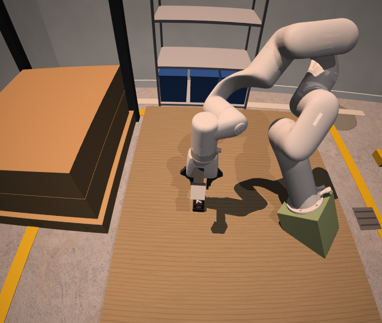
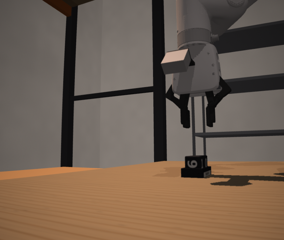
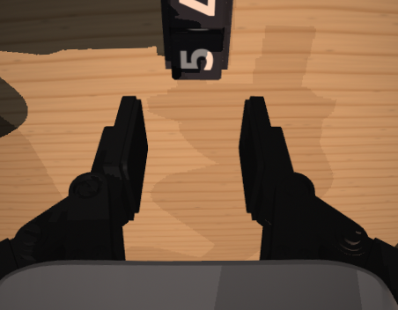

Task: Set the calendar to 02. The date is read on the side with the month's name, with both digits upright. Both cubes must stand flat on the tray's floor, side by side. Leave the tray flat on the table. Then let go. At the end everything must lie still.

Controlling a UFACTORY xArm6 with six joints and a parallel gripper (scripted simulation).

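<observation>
Now: hand 90 mm above the cube, 30 mm to the right of it and 10 mm short of it. Also, from my hand: black calendar tray 110 mm below, 10 mm to the left.
</observation>
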